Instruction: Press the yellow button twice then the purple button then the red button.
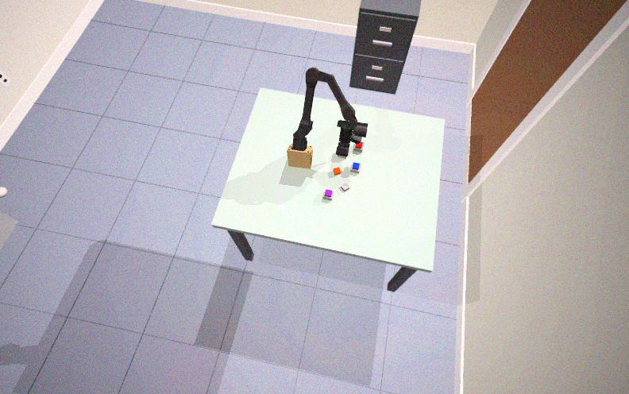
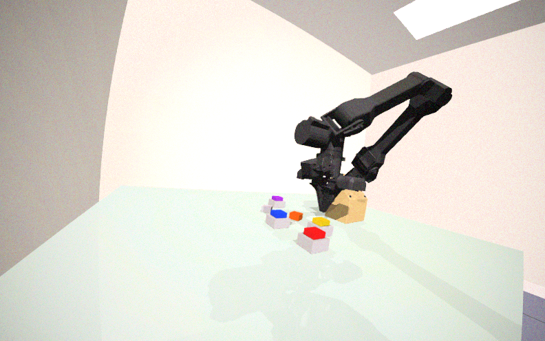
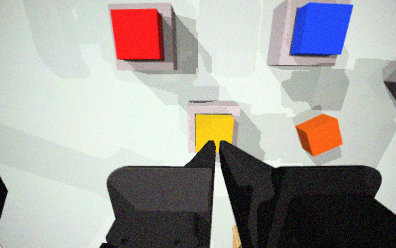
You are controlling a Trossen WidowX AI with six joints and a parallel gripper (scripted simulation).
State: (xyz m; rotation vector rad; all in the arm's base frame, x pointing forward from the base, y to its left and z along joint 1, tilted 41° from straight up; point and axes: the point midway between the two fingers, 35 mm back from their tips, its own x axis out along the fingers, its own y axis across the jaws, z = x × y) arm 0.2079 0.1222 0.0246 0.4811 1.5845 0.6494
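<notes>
The yellow button lies 30 mm below my gripper tip. Round my gripper tip: blue button: 90 mm ahead, 70 mm to the right, 30 mm below; orange block: 120 mm to the right, 50 mm below; red button: 70 mm ahead, 60 mm to the left, 30 mm below.
</notes>
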